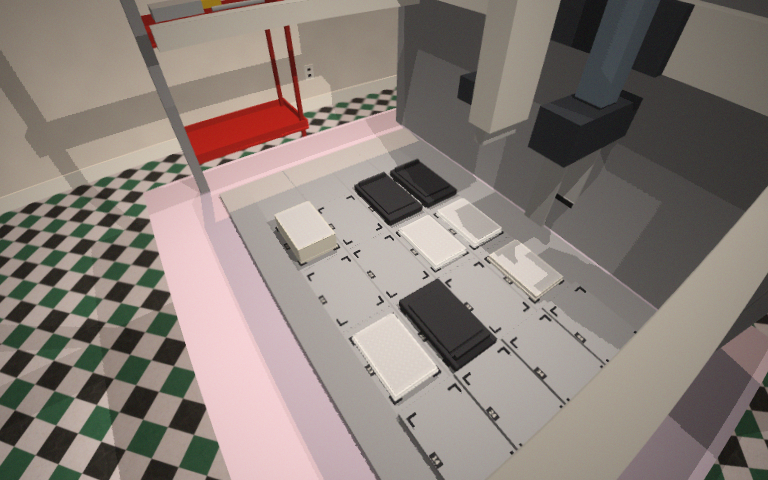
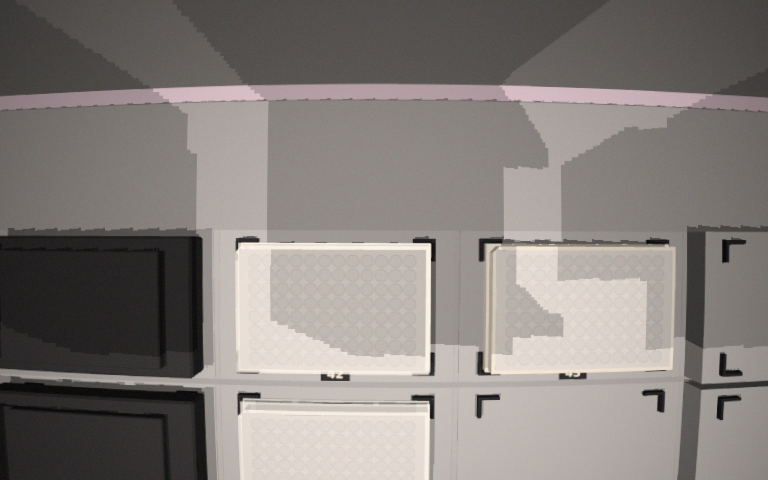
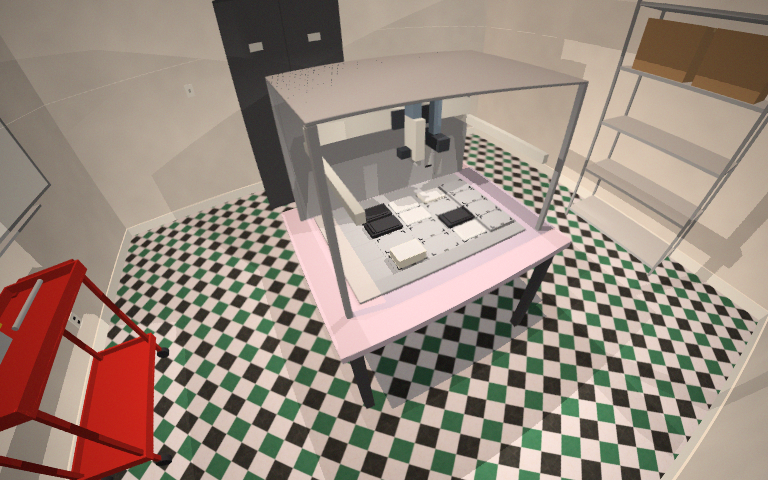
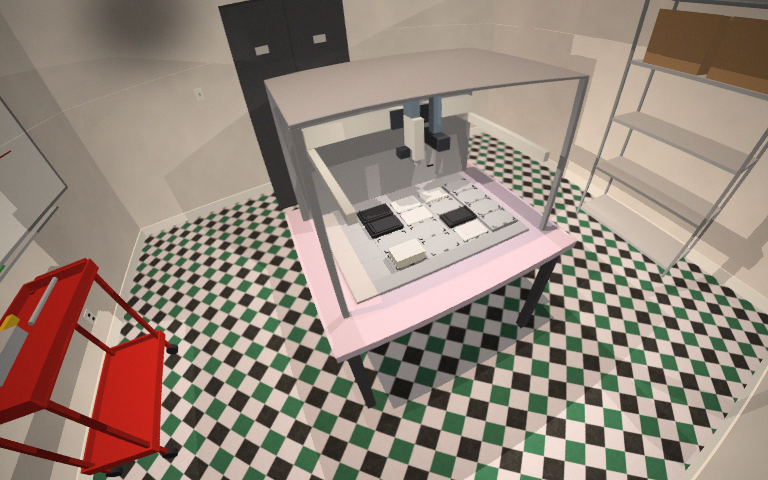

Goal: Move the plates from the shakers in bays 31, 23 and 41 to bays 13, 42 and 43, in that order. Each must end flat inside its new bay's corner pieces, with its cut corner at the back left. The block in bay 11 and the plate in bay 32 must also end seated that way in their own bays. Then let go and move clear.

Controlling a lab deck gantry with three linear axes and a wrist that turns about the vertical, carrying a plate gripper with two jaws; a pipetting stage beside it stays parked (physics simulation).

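Pixels of known places: gripper, fingertip midpoint: (image 1: 549, 210) (image 3: 432, 170) (image 4: 434, 169); robot's base, origin of the base link: (image 1: 277, 228) (image 3: 399, 269) (image 4: 397, 269).
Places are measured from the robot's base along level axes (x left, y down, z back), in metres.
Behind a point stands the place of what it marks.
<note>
My gripper (image 1: 549, 211) {x 0.364, y -0.160, z -0.392 m} (image 3: 424, 164) {x 0.364, y -0.160, z -0.392 m} (image 4: 425, 164) {x 0.364, y -0.160, z -0.392 m} is open and empty, raised above the back row. The plate in bay 43 (image 1: 525, 269) {x 0.356, y -0.014, z -0.399 m} (image 2: 583, 308) {x 0.365, y -0.014, z -0.390 m} and the plate in bay 42 (image 1: 470, 221) {x 0.361, y -0.014, z -0.236 m} (image 2: 334, 308) {x 0.366, y -0.014, z -0.230 m} look flat inside their corner pieces. The plate in bay 32 (image 1: 433, 241) {x 0.253, y -0.014, z -0.237 m} (image 2: 334, 447) {x 0.274, y -0.014, z -0.229 m} and the plate in bay 13 (image 1: 394, 355) {x 0.039, y -0.014, z -0.398 m} also look flat. The cream block (image 1: 305, 229) {x 0.039, y -0.042, z -0.082 m} (image 3: 407, 253) {x 0.025, y -0.042, z -0.052 m} (image 4: 406, 253) {x 0.024, y -0.042, z -0.053 m} sits in bay 11. The black shakers in bays 31 (image 1: 387, 198) {x 0.247, y -0.024, z -0.077 m}, 41 (image 1: 423, 182) {x 0.355, y -0.024, z -0.075 m} and 23 (image 1: 447, 322) {x 0.145, y -0.024, z -0.404 m} bear no plates. Most cut corners are too small to tell.
The parked pipetting stage (image 1: 504, 73) (image 3: 415, 138) (image 4: 414, 138) hangs beside the gripper. Grey posts (image 3: 334, 243) {x -0.116, y -0.353, z 0.258 m} (image 4: 331, 243) stand at the deck's corners. A red cart (image 1: 243, 127) (image 3: 113, 384) stands beyond the pink table edge.
</note>
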